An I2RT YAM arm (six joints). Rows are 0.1 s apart.
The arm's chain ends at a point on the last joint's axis. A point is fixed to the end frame.
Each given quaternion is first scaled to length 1.
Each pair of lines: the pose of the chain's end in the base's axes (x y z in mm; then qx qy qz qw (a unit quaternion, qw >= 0)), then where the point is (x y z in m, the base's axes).
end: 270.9 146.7 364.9 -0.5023 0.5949 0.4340 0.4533
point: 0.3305 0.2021 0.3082
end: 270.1 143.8 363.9 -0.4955 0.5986 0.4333 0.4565
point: 0.3303 0.1985 0.3072
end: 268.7 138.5 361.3 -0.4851 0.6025 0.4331 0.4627
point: 0.3298 0.1926 0.3049
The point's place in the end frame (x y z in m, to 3 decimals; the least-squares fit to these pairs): 0.039 -0.056 0.072
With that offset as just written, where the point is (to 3 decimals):
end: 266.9 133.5 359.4 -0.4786 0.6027 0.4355 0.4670
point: 0.328 0.188 0.304
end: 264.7 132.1 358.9 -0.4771 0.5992 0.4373 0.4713
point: 0.327 0.187 0.304
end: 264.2 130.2 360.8 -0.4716 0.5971 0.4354 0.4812
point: 0.327 0.185 0.307
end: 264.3 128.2 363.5 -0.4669 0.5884 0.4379 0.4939
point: 0.329 0.184 0.313
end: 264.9 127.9 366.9 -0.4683 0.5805 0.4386 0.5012
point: 0.330 0.184 0.318
